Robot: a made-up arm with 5 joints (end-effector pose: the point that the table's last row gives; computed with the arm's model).
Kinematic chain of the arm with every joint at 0, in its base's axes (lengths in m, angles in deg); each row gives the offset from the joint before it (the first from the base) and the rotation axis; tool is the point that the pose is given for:
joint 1: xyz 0 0 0.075 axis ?
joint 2: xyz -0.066 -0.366 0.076 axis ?
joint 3: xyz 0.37 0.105 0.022 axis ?
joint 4: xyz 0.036 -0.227 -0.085 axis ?
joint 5: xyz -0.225 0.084 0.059 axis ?
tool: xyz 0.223 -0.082 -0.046
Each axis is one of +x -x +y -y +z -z.
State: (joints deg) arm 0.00 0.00 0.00 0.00 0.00
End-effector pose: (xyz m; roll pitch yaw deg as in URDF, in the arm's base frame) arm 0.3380 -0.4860 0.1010 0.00 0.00 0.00
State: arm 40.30 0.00 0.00 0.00 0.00
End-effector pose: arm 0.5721 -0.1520 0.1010 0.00 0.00 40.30
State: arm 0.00 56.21 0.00 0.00 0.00
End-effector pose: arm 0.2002 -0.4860 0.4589 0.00 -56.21 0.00
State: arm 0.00 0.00 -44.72 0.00 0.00
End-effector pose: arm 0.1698 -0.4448 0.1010 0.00 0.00 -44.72
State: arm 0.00 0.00 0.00 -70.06 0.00
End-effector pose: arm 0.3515 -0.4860 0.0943 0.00 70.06 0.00
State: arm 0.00 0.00 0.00 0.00 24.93
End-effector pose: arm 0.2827 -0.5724 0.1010 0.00 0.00 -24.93
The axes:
joint 1: +z
joint 2: -y
joint 3: +z
joint 4: -y
joint 5: -z

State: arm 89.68 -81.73 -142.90 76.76 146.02
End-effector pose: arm 0.0500 -0.5195 -0.2324 137.48 -3.88 -124.49
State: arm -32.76 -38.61 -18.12 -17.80 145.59
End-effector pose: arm -0.2314 -0.2435 0.2618 -27.58 -50.59 174.70
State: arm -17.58 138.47 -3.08 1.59 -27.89
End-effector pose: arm -0.4372 -0.2543 0.4601 -160.71 -35.68 131.32
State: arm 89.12 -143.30 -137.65 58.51 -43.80
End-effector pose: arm 0.2343 -0.3653 0.0085 178.35 37.27 14.97
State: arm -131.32 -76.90 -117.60 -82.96 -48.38
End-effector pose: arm -0.1915 0.2190 -0.1720 -43.19 49.28 88.58
